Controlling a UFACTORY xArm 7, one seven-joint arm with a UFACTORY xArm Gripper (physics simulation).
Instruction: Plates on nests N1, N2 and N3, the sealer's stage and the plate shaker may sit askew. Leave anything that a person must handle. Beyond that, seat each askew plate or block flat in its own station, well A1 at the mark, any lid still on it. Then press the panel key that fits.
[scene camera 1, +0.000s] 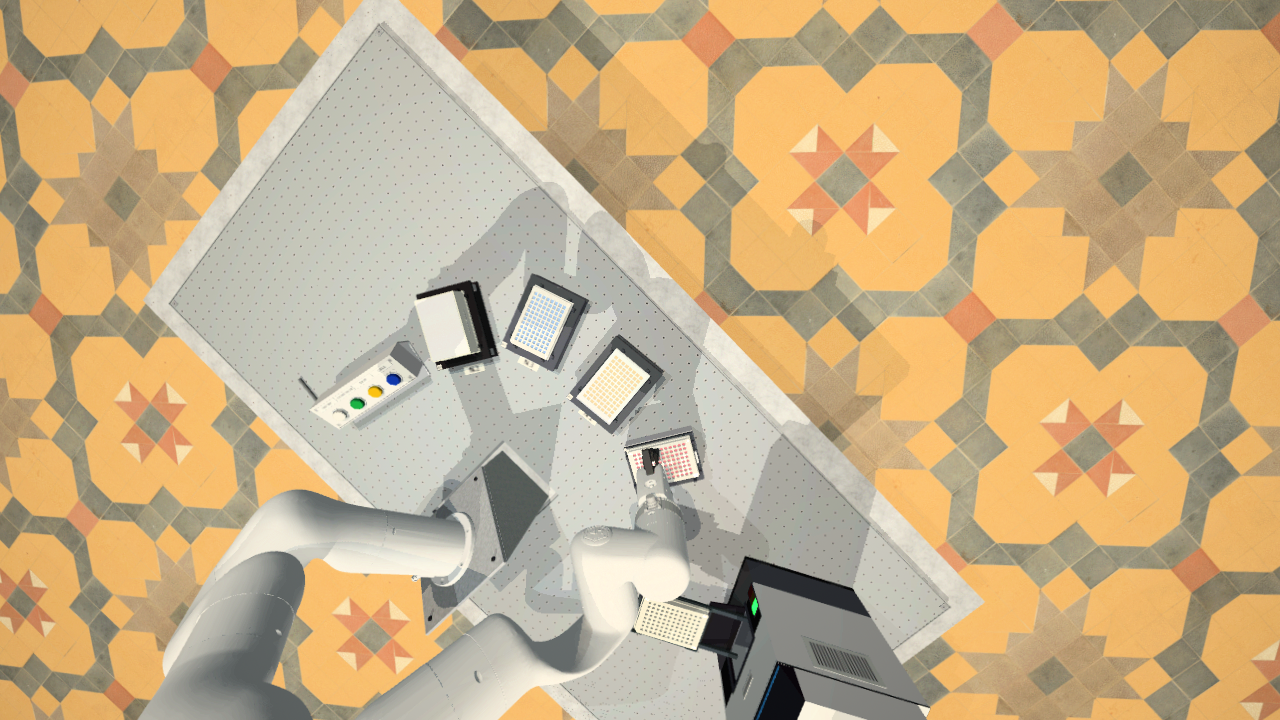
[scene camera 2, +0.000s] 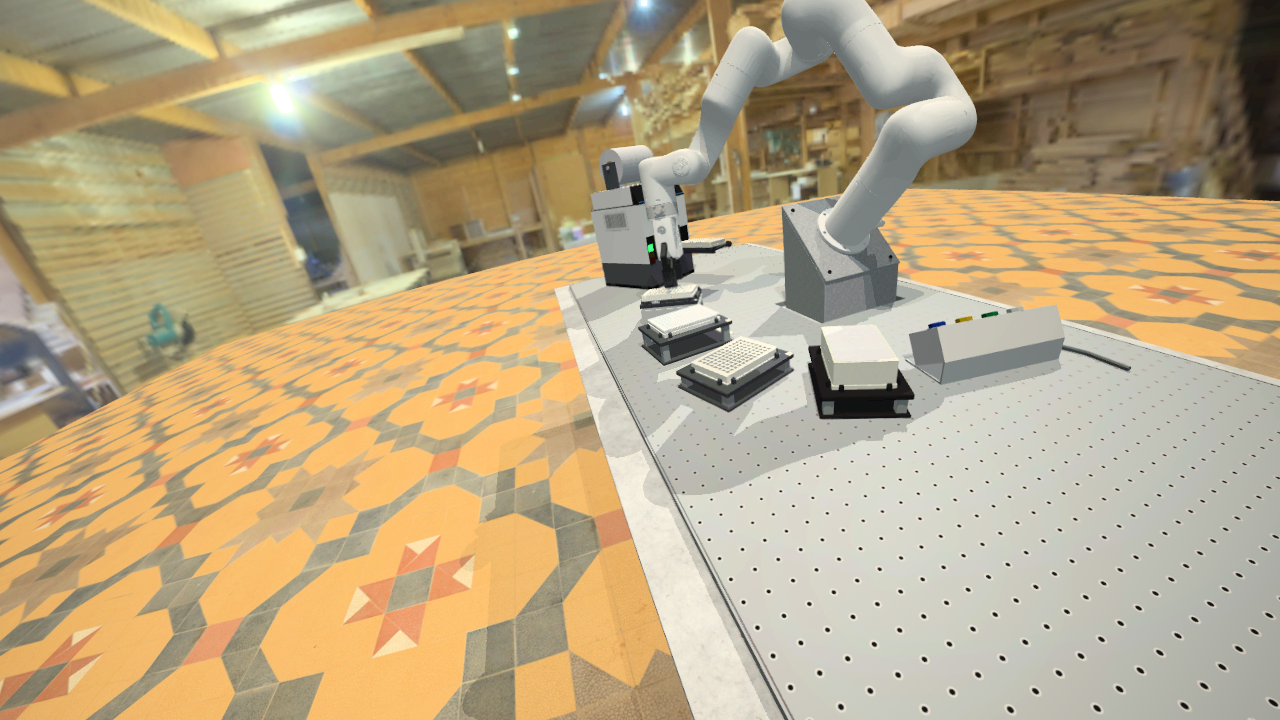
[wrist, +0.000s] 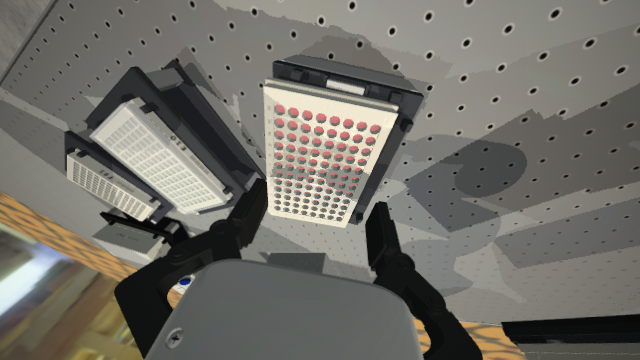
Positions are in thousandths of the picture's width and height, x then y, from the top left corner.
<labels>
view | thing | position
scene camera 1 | my gripper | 514, 656
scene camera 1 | red-welled plate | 529, 635
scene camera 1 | blue-welled plate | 424, 445
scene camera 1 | lidded white plate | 349, 447
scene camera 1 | button box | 286, 542
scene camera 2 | my gripper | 527, 394
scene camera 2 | blue-welled plate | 579, 495
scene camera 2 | lidded white plate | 671, 497
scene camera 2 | button box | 757, 484
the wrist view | my gripper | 499, 562
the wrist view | red-welled plate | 502, 404
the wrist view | blue-welled plate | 135, 479
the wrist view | lidded white plate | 213, 682
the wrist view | orange-welled plate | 216, 285
</labels>
